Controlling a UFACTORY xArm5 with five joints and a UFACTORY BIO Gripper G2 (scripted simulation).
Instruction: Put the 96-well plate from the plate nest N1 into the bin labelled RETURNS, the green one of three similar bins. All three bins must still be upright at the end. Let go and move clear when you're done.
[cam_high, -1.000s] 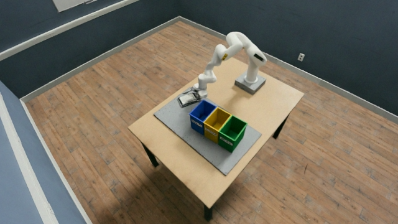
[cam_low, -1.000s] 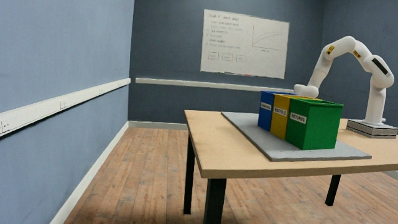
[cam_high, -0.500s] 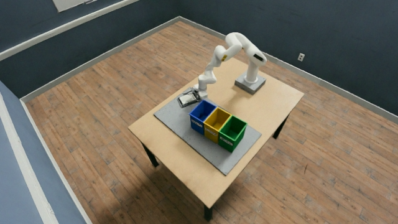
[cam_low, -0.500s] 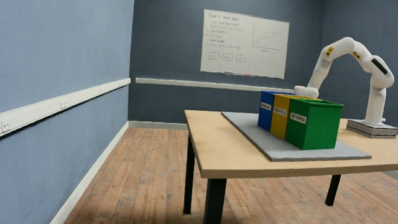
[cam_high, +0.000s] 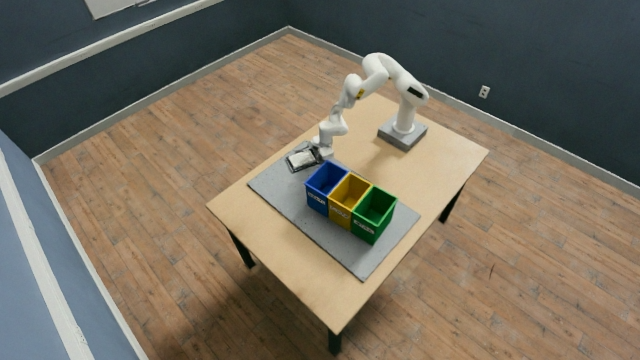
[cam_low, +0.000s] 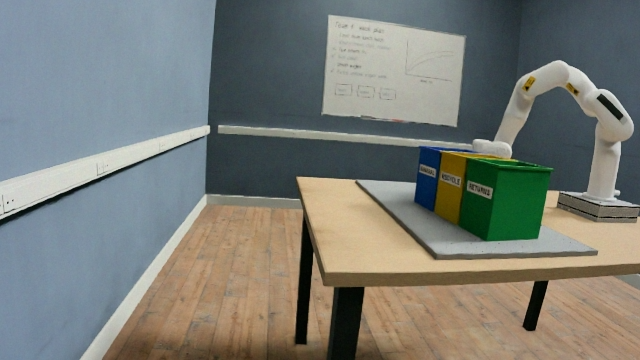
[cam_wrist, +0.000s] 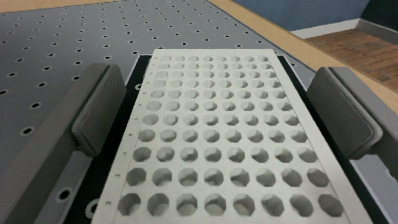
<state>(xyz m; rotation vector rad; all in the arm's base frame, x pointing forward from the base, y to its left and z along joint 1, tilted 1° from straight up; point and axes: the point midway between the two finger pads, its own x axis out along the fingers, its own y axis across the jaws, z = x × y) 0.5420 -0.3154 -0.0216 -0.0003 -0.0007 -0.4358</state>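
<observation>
Now: hand 10 mm above the white 96-well plate. Also, from my hand: blue bin (280 mm to the left, 120 mm ahead, 60 mm above); yellow bin (410 mm to the left, 110 mm ahead, 60 mm above); dark plate nest N1 (20 mm below).
</observation>
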